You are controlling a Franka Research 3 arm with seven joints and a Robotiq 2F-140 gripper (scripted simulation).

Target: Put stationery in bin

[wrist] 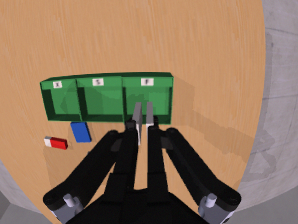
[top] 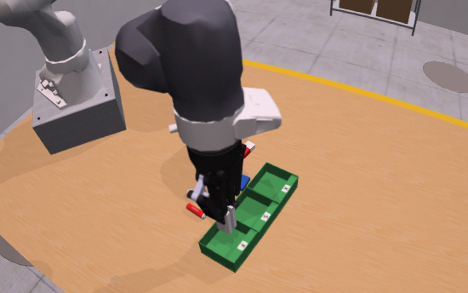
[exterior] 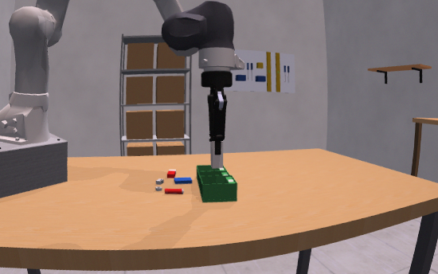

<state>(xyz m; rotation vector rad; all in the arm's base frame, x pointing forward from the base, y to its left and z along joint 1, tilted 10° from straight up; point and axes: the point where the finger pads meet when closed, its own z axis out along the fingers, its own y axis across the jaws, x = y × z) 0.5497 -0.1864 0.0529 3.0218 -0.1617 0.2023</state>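
My gripper is now 20 mm short of the green three-compartment bin, 80 mm to the right of it and 90 mm above it. Also, from my hand: flat blue block 60 mm behind, 160 mm to the left, 100 mm below; then red cylinder 100 mm behind, 50 mm to the left, 100 mm below; then metal nut 140 mm behind, 90 mm to the left, 110 mm below.
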